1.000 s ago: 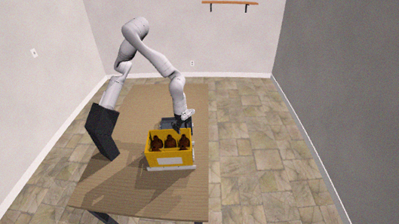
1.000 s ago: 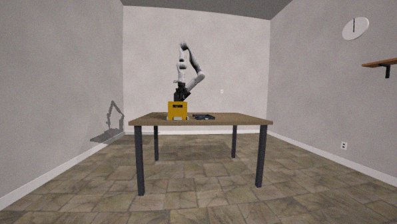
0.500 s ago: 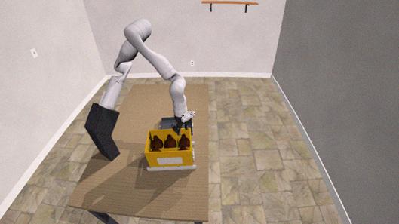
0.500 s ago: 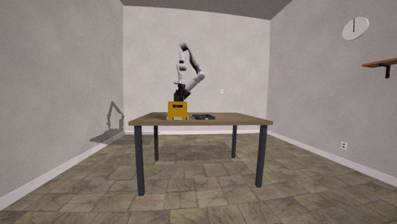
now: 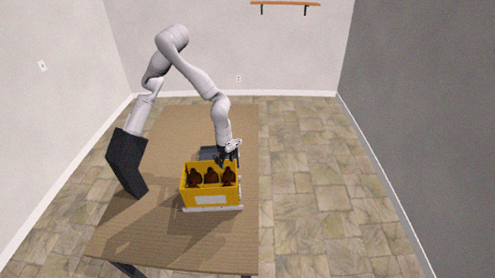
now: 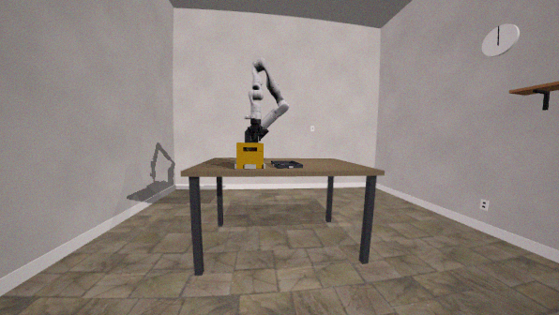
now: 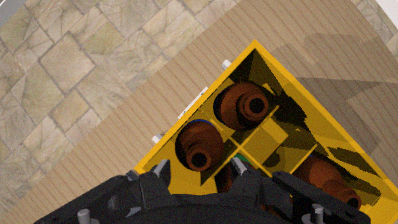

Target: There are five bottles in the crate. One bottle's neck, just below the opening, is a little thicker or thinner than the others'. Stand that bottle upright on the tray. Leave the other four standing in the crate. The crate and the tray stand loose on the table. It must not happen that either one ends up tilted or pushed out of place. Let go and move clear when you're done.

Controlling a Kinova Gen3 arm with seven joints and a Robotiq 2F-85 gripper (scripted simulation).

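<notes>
Now: hand 8 cm past the yellow crate, 5 cm to the left of it and 12 cm above it. From my hand the other things lie so: dark grey tray: 11 cm behind, 23 cm to the left, 19 cm below.
</notes>
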